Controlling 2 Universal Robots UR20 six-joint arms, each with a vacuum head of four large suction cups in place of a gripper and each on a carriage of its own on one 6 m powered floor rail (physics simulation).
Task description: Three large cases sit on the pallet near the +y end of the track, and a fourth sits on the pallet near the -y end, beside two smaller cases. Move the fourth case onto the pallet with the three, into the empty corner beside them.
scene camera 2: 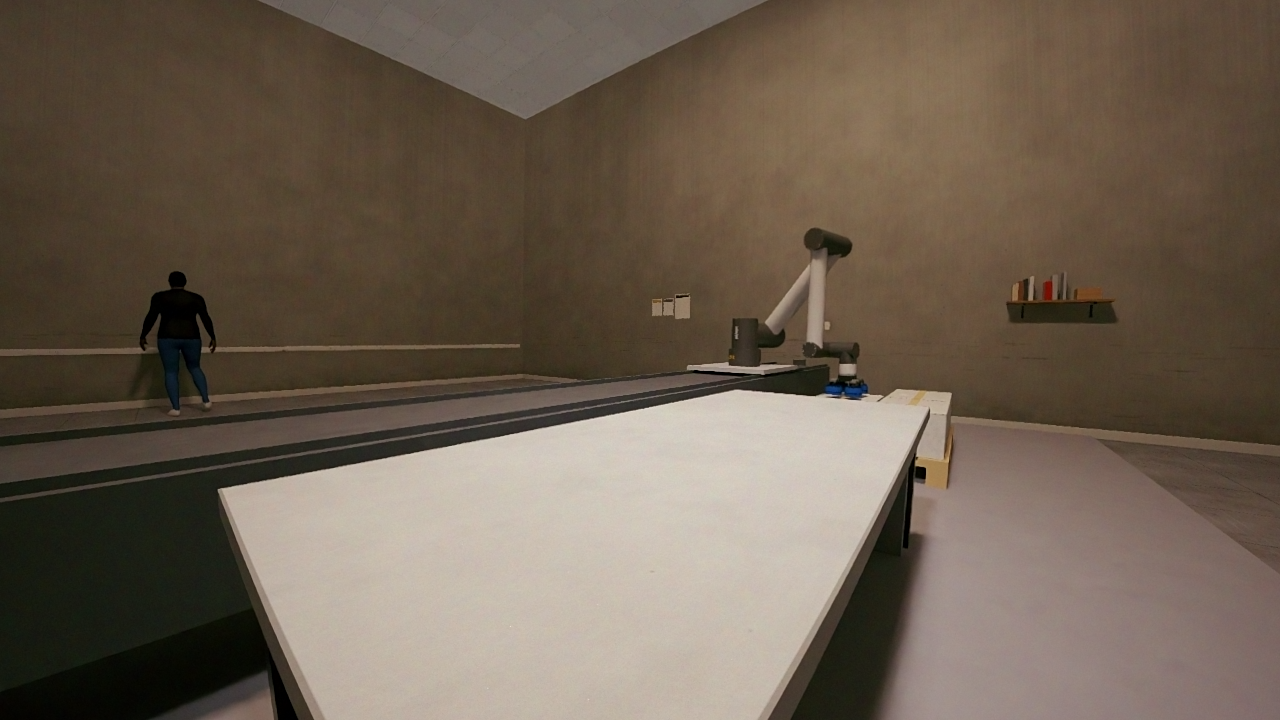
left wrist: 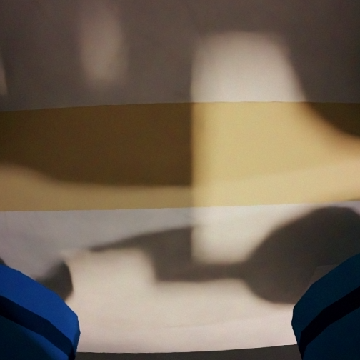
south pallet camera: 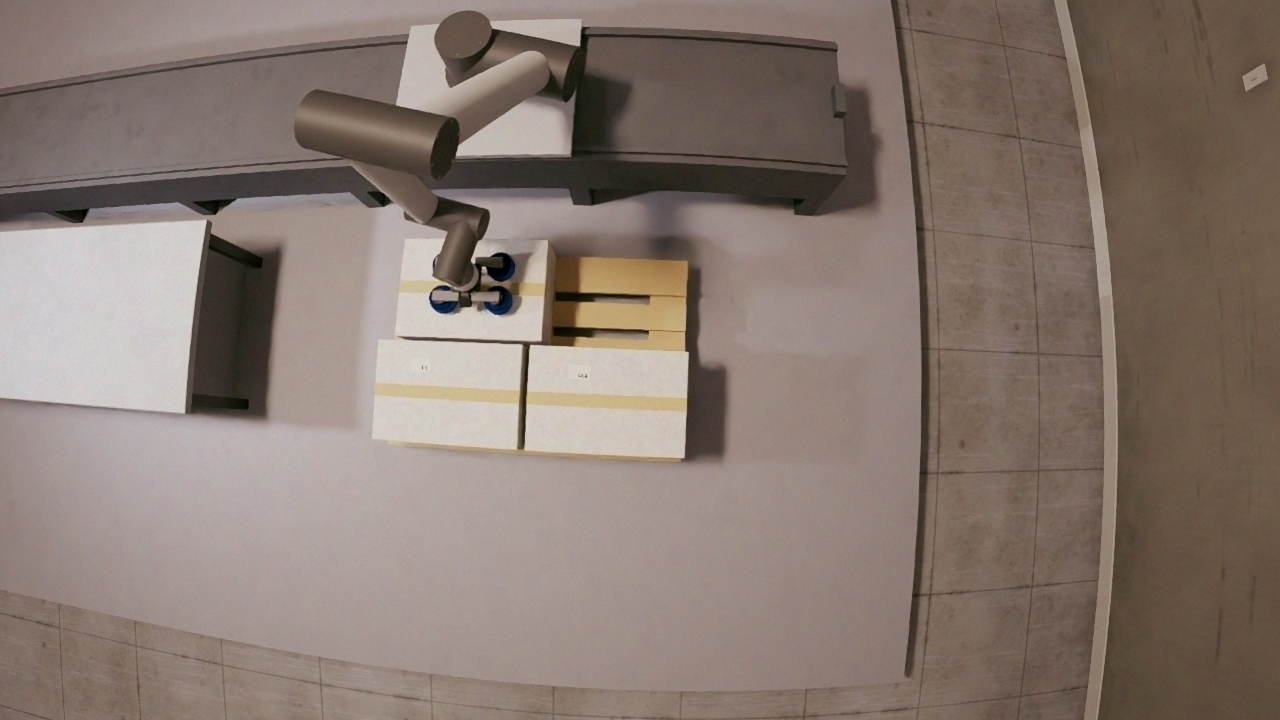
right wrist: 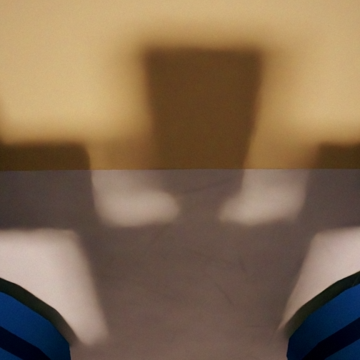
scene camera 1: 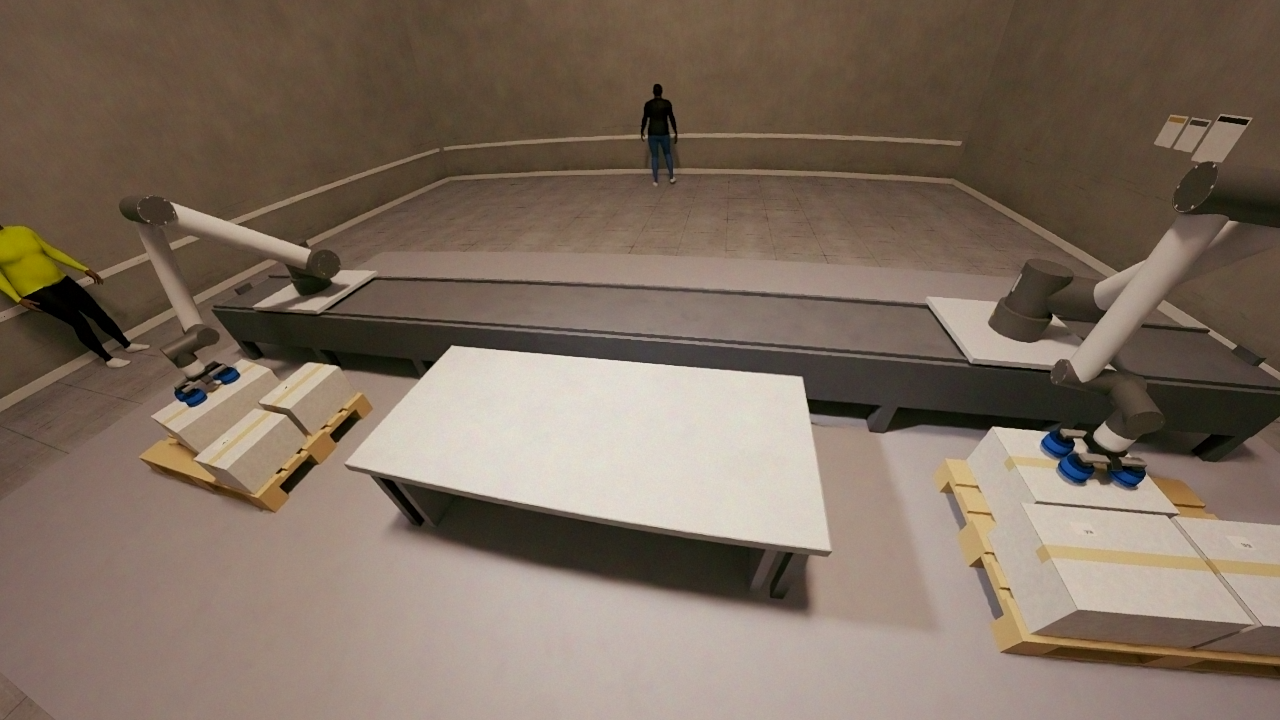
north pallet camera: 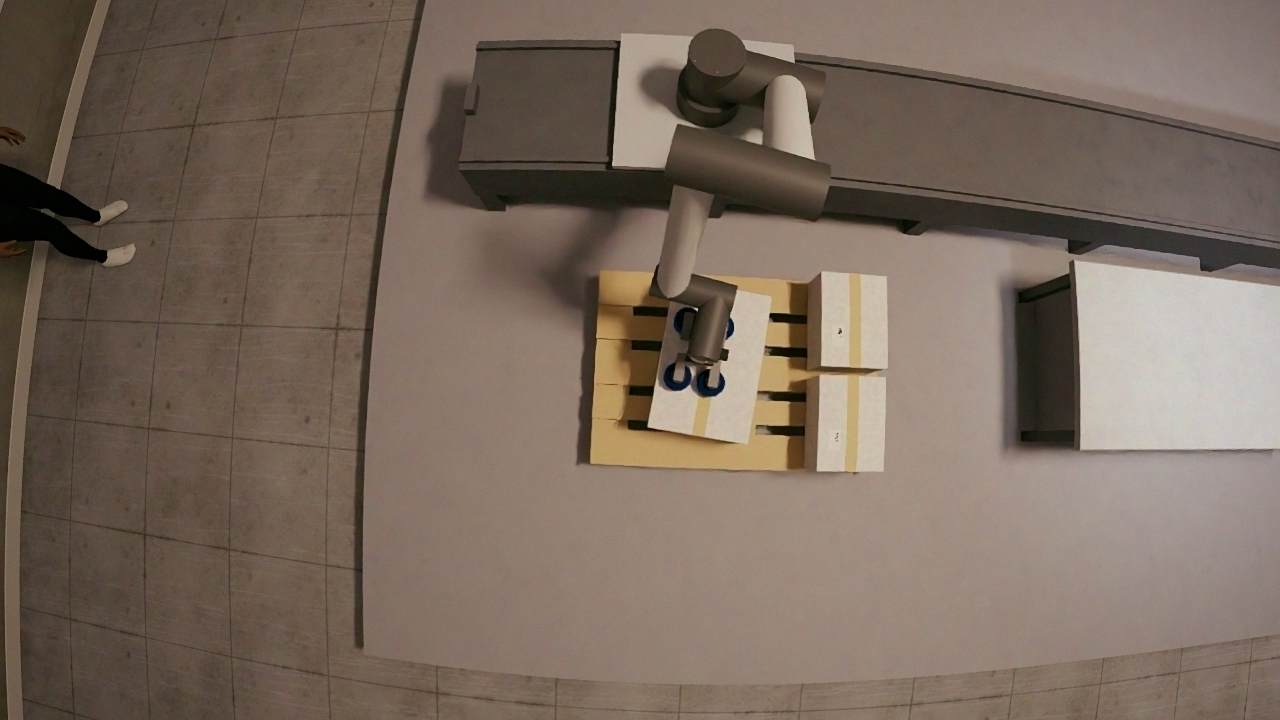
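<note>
The fourth case (scene camera 1: pixel 250 385) (north pallet camera: pixel 744 394) (right wrist: pixel 180 280) lies slightly turned on the north pallet (north pallet camera: pixel 617 447), beside two smaller cases (north pallet camera: pixel 827 349) (north pallet camera: pixel 825 456). My right gripper (scene camera 1: pixel 207 383) (north pallet camera: pixel 700 351) (right wrist: pixel 179 325) is at its top, very close or touching; whether suction holds it does not show. On the south pallet (south pallet camera: pixel 622 273) are three large cases (south pallet camera: pixel 416 317) (south pallet camera: pixel 447 420) (south pallet camera: pixel 608 429); the upper right corner is bare. My left gripper (scene camera 1: pixel 1093 456) (south pallet camera: pixel 470 284) (left wrist: pixel 185 320) appears open, low over the upper left case, apparently a small gap above it.
The white table (scene camera 1: pixel 590 438) (scene camera 2: pixel 581 537) stands between the pallets, beside the long dark rail (scene camera 1: pixel 644 313). One person (scene camera 1: pixel 657 120) stands behind the rail. Another person (scene camera 1: pixel 35 268) in a yellow top is at the far left, beyond the right arm.
</note>
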